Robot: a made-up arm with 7 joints.
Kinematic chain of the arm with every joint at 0, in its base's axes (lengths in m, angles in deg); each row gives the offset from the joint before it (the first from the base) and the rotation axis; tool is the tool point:
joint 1: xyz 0 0 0 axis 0 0.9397 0.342
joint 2: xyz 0 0 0 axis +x
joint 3: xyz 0 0 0 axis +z
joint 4: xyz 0.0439 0 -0.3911 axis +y
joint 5: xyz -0.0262 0 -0.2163 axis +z
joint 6: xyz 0 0 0 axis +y
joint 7: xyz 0 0 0 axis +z
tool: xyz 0 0 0
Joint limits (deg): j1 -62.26..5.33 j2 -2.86..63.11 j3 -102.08..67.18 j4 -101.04..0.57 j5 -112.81..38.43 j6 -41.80..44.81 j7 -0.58..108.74
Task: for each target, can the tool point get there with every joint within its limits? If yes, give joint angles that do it. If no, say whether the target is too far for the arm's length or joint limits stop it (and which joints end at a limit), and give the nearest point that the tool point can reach.
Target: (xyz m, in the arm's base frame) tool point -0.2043 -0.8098 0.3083
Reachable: no: too far | nearest point 0.2830 -0.3333 -0.1341 | short by 0.812 m
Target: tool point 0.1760 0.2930 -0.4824
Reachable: yes | joints -1.54 38.32 -23.69 -44.20 -28.26 -12.74 78.28
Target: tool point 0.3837 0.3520 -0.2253
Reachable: yes | joints -26.66 38.09 26.23 -59.15 -76.75 34.37 47.84
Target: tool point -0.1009 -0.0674 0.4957
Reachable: no: joint limits stop it (at a limit: joint 1, joint 2, joint 4) | nearest point 0.2434 0.3132 0.2275 | short by 0.579 m
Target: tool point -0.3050 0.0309 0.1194
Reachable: no: joint limits stop it (at a limit: joint 1, joint 2, joint 3, joint 4) | nearest point 0.0907 0.4468 0.0366 | short by 0.580 m
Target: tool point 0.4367 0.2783 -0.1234
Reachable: yes | joints -33.81 45.18 4.76 -75.10 25.90 15.82 77.24
